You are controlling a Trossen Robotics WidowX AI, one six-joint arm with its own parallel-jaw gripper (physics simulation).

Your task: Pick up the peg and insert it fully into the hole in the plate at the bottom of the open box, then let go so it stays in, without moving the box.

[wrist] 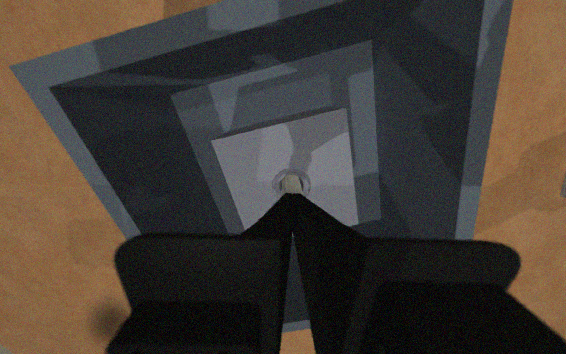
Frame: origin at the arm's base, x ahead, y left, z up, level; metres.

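Seen in the pictures: gripper, between the fingertips: [291,200].
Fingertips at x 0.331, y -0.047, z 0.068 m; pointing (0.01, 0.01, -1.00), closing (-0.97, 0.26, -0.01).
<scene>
Pixels of each thing's middle, then the offset from my fingertips to it. "spot": a spot on its surface instead. Level surfaces: height alone.
- cream peg, middle of its body: [290,181] 0.000 m ahead, 0.006 m left, 0.041 m down
- pale plate, middle of its body: [290,174] 0.000 m ahead, 0.005 m left, 0.055 m down
- open blue-grey box, a spot on its surface: [470,210] spot: 0.092 m back, 0.022 m left, 0.008 m up
- orange-brown table, height of its surface: 0.089 m down
The cream peg [291,183] stands in the hole of the pale plate [237,165], at the middle of the wrist view. A thin ring of the hole's rim shows around it. The fingertips hide the peg's near part, so how deep it sits cannot be told. The plate lies on the floor of the open blue-grey box [470,210]. My gripper [291,200] is shut and empty, its tips together over the near side of the peg.
The box's walls rise around the plate on all sides, with the rim nearest the view at the top and right. The orange-brown table [45,190] shows outside the box. A small grey thing [564,186] shows at the right edge.
</scene>
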